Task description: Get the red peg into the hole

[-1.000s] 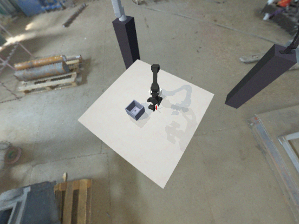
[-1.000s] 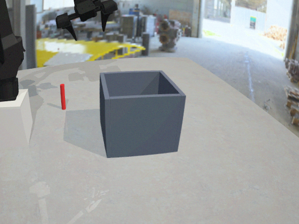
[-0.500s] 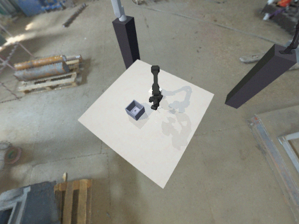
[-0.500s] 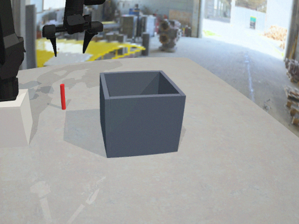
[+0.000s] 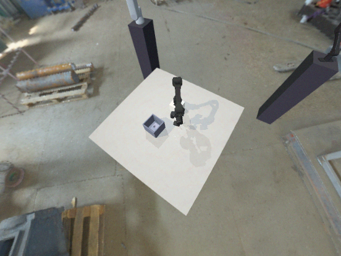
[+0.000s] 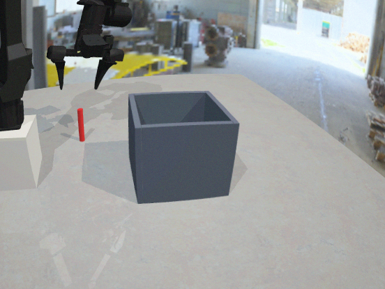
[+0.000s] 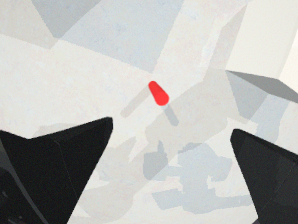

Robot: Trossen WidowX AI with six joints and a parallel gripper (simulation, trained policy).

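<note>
Right now my gripper tip is 10 mm to the left of the red peg and 90 mm above it. Also, from my gripper tip: pale plate (160 mm ahead, 210 mm to the right, 80 mm below).
</note>
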